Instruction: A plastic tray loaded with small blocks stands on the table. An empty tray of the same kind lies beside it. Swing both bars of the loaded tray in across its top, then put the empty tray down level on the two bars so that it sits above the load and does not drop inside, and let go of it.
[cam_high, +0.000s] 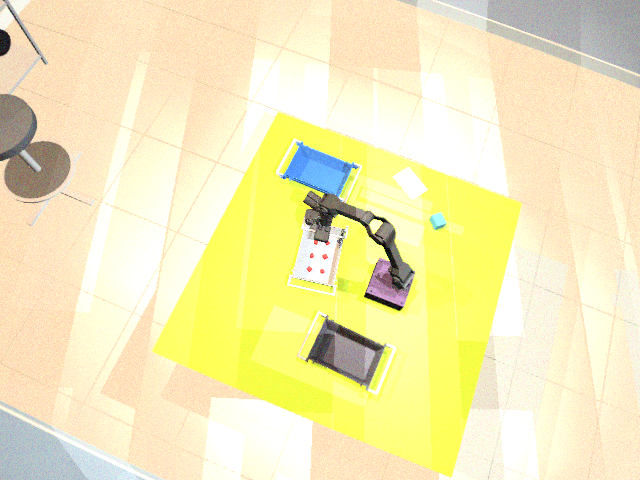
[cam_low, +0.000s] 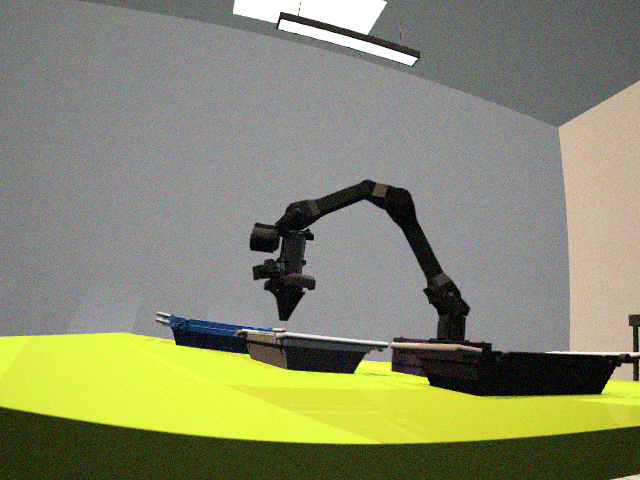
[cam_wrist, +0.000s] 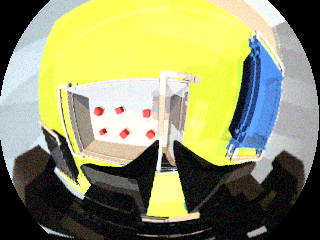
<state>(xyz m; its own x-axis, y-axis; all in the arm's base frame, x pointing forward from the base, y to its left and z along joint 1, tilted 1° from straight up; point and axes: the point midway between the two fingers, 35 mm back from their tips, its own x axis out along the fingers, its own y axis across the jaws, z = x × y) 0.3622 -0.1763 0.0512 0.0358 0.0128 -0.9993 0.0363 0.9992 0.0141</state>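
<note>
Right now the dark grey tray is 18 cm behind my gripper tip, 50 cm to the left of it and 5 cm below it. From my gripper tip the other things lie so: white card (37 cm behind, 36 cm to the right, 9 cm below); then cyan block (52 cm behind, 17 cm to the right, 7 cm below).
</note>
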